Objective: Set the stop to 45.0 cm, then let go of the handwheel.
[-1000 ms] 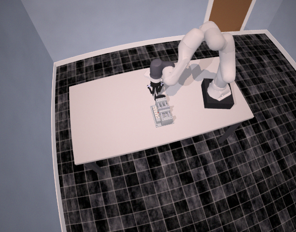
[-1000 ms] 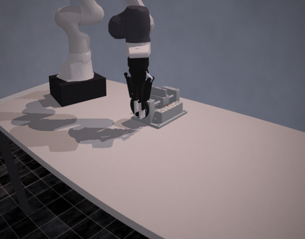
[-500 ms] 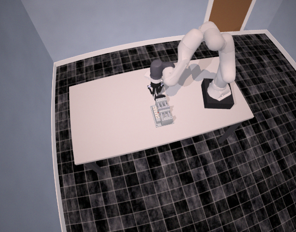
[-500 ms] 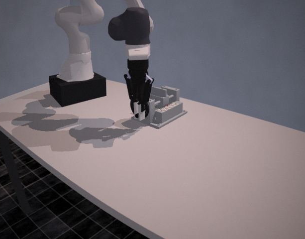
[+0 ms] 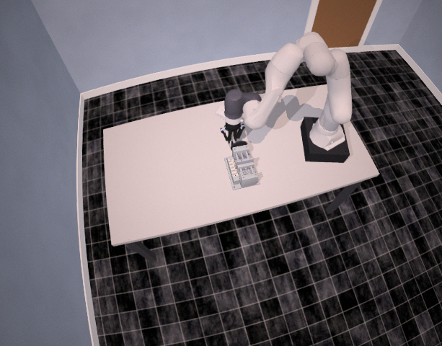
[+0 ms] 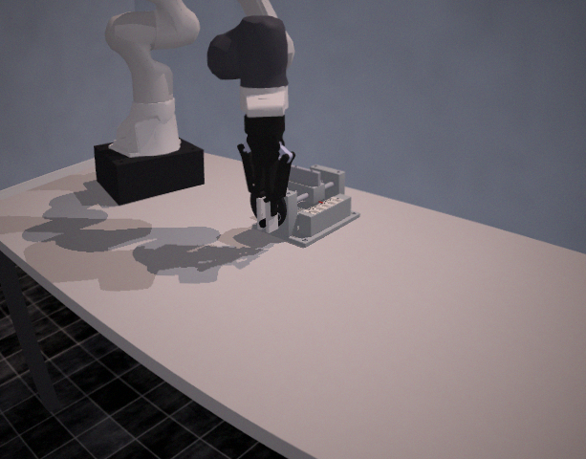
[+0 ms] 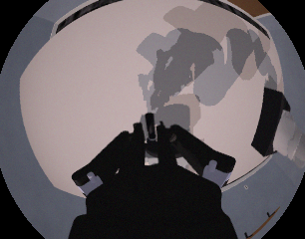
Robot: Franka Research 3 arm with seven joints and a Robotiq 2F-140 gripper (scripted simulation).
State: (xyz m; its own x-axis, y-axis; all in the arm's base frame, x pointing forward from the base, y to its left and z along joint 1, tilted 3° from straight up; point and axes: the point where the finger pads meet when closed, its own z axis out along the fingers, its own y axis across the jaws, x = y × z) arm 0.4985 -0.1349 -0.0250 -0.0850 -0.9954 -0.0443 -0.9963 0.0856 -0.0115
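Right now my hand is 20 mm to the right of the black handwheel, 10 mm past it and 10 mm above it. The rest, counted from my hand: grey stop fixture (150 mm to the left, 10 mm behind, 10 mm above).
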